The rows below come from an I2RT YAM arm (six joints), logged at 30 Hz.
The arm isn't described. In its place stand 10 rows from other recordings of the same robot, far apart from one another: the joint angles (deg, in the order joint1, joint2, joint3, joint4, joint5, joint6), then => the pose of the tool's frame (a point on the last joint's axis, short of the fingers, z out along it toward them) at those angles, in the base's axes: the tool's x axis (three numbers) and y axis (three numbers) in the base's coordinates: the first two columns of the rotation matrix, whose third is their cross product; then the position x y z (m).
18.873, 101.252, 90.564, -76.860, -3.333, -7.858 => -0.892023, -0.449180, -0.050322, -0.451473, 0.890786, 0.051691, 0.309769, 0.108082, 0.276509
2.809, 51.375, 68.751, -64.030, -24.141, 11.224 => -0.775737, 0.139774, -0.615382, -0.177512, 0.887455, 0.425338, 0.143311, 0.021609, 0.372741
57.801, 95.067, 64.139, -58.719, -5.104, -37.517 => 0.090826, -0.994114, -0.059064, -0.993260, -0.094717, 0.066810, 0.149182, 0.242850, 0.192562
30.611, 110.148, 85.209, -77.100, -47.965, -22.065 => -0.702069, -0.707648, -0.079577, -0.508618, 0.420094, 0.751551, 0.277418, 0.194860, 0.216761
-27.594, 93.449, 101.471, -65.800, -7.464, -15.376 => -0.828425, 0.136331, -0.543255, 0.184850, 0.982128, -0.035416, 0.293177, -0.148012, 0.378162
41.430, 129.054, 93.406, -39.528, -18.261, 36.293 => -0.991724, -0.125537, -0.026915, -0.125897, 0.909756, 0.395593, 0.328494, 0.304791, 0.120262
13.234, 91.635, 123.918, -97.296, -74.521, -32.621 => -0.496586, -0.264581, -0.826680, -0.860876, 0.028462, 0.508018, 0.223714, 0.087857, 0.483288
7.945, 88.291, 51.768, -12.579, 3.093, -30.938 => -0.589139, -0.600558, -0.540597, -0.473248, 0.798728, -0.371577, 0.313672, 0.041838, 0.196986
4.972, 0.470, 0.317, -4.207, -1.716, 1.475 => -0.078707, 0.018979, -0.996717, -0.114388, 0.993043, 0.027942, 0.109925, 0.010633, 0.166682
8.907, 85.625, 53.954, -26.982, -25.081, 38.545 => -0.883038, 0.432872, -0.181286, 0.245683, 0.755523, 0.607310, 0.289251, 0.060607, 0.208427
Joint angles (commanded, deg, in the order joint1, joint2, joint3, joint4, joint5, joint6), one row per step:
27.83, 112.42, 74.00, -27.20, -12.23, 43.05
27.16, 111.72, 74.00, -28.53, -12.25, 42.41
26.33, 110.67, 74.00, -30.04, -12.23, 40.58
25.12, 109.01, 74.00, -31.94, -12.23, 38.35
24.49, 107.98, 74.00, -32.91, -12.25, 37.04
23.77, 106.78, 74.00, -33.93, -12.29, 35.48
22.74, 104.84, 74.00, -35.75, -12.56, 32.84
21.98, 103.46, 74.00, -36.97, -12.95, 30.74
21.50, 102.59, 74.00, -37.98, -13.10, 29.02
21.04, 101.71, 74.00, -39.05, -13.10, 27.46
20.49, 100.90, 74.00, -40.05, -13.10, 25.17
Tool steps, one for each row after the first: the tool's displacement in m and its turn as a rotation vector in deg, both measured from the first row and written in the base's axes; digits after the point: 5 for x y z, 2 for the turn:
-0.00030, -0.00533, 0.00353, -0.44, 0.33, -0.09
-0.00075, -0.01190, 0.00917, -1.13, 0.06, 0.71
-0.00145, -0.02129, 0.01836, -1.80, -0.52, 1.50
-0.00215, -0.02623, 0.02416, -2.10, -1.04, 2.04
-0.00304, -0.03182, 0.03092, -2.41, -1.74, 2.73
-0.00561, -0.04008, 0.04160, -2.85, -2.70, 4.16
-0.00762, -0.04596, 0.04915, -3.04, -3.48, 5.42
-0.00938, -0.04986, 0.05367, -3.43, -3.91, 6.54
-0.01136, -0.05377, 0.05813, -3.92, -4.28, 7.48
-0.01302, -0.05809, 0.06219, -4.60, -4.91, 8.99

